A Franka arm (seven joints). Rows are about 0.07 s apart.
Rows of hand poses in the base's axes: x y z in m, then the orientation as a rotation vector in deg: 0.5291 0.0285 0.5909 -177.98 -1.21 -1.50; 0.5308 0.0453 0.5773 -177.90 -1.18 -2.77; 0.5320 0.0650 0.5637 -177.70 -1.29 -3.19; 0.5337 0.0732 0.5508 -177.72 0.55 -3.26; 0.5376 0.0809 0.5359 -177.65 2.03 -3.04; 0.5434 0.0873 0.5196 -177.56 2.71 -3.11; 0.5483 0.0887 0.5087 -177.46 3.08 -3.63; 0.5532 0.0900 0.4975 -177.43 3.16 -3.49; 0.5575 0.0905 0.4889 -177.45 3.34 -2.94; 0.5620 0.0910 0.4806 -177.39 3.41 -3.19; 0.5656 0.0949 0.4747 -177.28 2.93 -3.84; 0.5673 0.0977 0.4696 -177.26 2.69 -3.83; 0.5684 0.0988 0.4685 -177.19 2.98 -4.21; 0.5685 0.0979 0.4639 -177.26 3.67 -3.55; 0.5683 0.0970 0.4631 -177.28 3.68 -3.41; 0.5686 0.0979 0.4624 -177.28 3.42 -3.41
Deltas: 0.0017 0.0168 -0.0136 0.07 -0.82 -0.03; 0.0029 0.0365 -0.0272 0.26 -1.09 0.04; 0.0046 0.0447 -0.0401 0.26 -1.11 -1.15; 0.0085 0.0524 -0.0550 0.33 -0.96 -2.10; 0.0143 0.0588 -0.0713 0.41 -0.99 -2.54; 0.0192 0.0602 -0.0822 0.50 -1.33 -2.79; 0.0241 0.0615 -0.0934 0.53 -1.23 -2.84; 0.0284 0.0620 -0.1020 0.52 -0.88 -2.95; 0.0329 0.0625 -0.1103 0.57 -1.04 -2.99; 0.0365 0.0664 -0.1162 0.68 -1.46 -2.69; 0.0382 0.0692 -0.1213 0.70 -1.46 -2.54; 0.0393 0.0703 -0.1224 0.76 -1.70 -2.73; 0.0394 0.0694 -0.1270 0.69 -1.27 -3.17; 0.0392 0.0685 -0.1278 0.68 -1.18 -3.17; 0.0395 0.0694 -0.1285 0.68 -1.18 -3.00
